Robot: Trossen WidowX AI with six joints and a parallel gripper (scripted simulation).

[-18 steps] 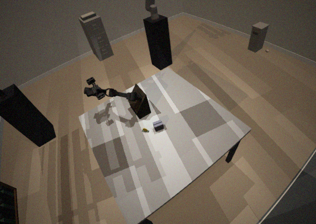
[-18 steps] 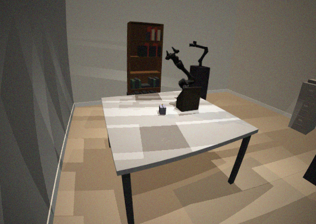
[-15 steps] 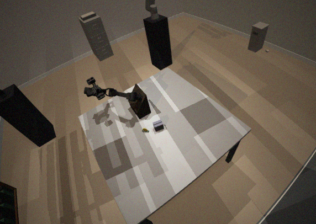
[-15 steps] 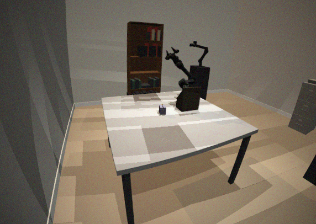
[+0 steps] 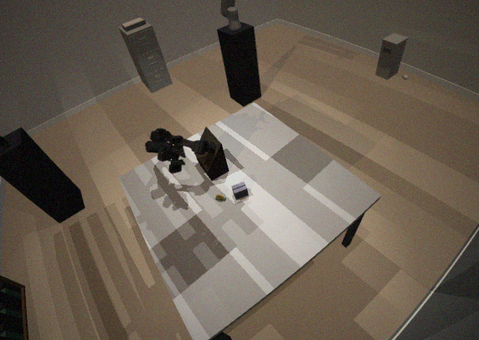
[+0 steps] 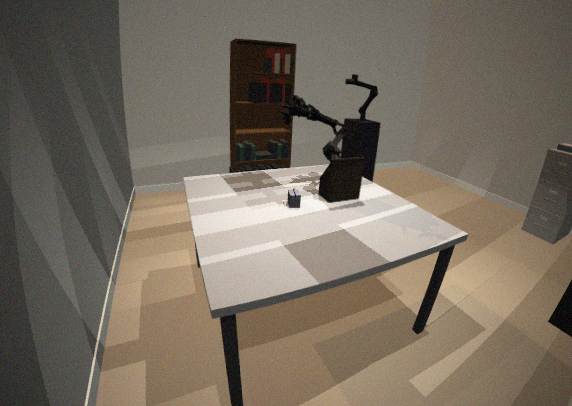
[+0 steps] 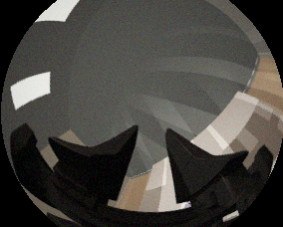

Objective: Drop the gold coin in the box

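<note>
My gripper tip is 490 mm above the gold coin, 120 mm to the right of it and 60 mm past it.
</note>
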